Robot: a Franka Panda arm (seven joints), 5 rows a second.
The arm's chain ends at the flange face. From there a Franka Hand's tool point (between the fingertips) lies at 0.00 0.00 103.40 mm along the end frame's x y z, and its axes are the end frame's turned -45 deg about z.
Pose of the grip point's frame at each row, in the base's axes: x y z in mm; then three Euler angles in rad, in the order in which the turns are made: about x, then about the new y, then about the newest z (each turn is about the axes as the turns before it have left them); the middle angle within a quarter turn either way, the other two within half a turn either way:
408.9 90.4 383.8 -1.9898 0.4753 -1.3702
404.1 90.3 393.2 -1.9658 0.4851 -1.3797
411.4 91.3 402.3 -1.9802 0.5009 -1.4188
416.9 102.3 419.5 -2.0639 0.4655 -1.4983
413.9 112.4 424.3 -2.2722 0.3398 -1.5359
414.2 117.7 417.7 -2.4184 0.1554 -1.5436
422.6 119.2 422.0 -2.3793 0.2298 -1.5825
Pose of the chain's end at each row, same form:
361.6 6.4 421.2 -1.9898 0.4753 -0.5848
355.9 5.9 428.4 -1.9658 0.4851 -0.5943
361.7 8.1 438.4 -1.9802 0.5009 -0.6334
370.5 20.9 463.2 -2.0639 0.4655 -0.7129
379.4 37.9 487.2 -2.2722 0.3398 -0.7505
398.2 50.1 494.3 -2.4184 0.1554 -0.7582
399.0 49.7 494.8 -2.3793 0.2298 -0.7971

